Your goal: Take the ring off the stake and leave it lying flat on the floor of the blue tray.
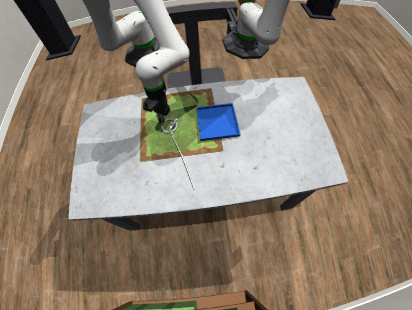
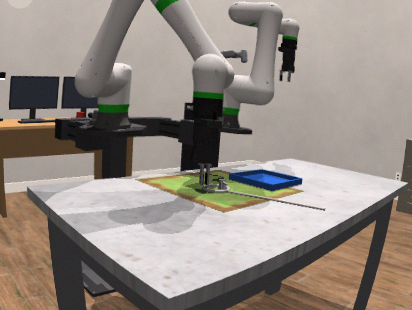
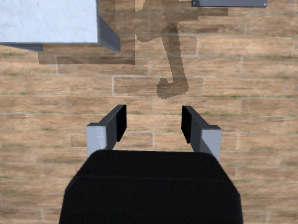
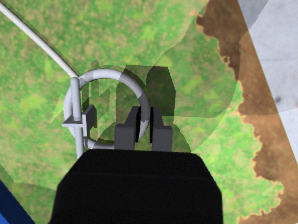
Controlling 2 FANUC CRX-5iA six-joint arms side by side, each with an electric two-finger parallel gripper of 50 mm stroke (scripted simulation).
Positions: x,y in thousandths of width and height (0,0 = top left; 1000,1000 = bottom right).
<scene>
I see my left gripper (image 3: 515,520), my right gripper (image 2: 494,595), a blue tray (image 1: 521,389), a grey ring (image 4: 327,328) and a grey stake (image 4: 277,547).
The blue tray is seen too in image 2 (image 2: 620,576). My right gripper also shows in image 4 (image 4: 488,525). Image 3 does not show the blue tray: it is out of frame. Image 3 misses the grey ring: it is out of frame.
</scene>
